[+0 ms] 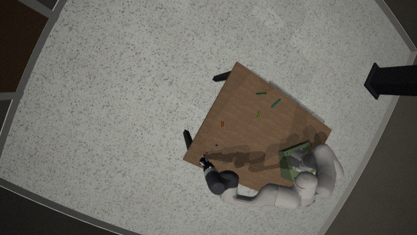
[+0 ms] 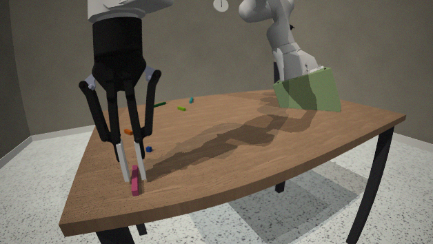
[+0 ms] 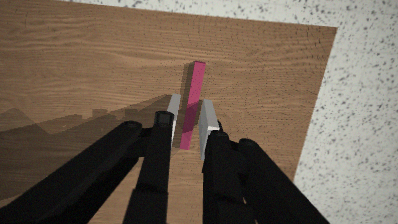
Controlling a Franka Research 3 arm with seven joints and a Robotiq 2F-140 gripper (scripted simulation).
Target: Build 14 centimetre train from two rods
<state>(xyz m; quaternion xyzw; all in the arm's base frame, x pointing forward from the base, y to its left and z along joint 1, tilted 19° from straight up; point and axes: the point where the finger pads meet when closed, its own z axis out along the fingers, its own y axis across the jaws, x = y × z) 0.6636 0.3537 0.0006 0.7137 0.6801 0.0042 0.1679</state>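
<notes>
My gripper is now 4 cm above the pink rod. The rest, counted from my hand: lime rod (48 cm to the right, 21 cm behind, 4 cm below); then orange rod (28 cm to the right, 4 cm below, 1 cm ahead); then blue rod (12 cm to the right, 4 cm below, 4 cm behind).
</notes>
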